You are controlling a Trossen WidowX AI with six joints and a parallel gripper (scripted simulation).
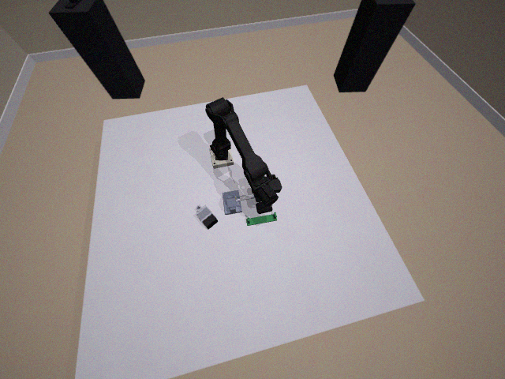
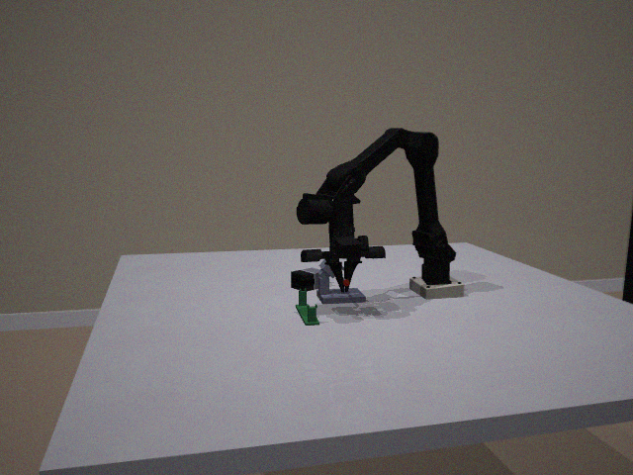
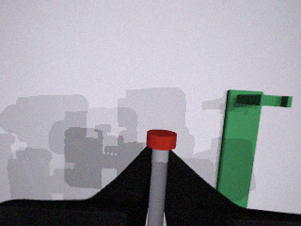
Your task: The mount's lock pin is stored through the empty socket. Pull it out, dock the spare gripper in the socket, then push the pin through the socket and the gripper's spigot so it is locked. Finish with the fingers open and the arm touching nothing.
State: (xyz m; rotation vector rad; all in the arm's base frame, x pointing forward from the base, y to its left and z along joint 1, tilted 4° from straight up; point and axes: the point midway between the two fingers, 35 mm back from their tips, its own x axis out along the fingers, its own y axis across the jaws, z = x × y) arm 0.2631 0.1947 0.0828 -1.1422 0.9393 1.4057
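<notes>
Right now the green cradle is 8 cm ahead of my gripper tip, 4 cm below it and 1 cm to the right of it. The rest, counted from my gripper tip: spare gripper 27 cm to the right, 6 cm ahead, 4 cm below; grey mount 14 cm to the right, 1 cm below, 1 cm ahead.
</notes>
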